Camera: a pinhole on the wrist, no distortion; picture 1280 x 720 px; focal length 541.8 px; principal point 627.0 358.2 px. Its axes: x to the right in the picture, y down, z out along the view. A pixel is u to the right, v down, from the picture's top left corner.
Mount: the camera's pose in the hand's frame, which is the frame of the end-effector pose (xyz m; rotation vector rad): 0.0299 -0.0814 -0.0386 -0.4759 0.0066 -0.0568
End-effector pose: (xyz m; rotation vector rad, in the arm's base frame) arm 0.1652 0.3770 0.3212 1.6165 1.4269 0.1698
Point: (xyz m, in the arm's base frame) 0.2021 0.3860 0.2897
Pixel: 623 576
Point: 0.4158 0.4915 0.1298
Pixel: 1058 403
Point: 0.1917 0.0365 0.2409
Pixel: 44 49
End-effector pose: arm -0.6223 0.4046 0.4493 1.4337 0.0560 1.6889
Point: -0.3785 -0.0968 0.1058
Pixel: outside the picture
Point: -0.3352 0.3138 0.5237
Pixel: 612 96
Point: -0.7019 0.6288 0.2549
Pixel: behind the camera
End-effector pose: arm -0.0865 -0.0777 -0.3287 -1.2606 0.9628 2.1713
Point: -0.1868 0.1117 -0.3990
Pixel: 875 96
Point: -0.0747 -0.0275 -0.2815
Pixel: 210 396
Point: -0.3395 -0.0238 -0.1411
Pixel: 507 521
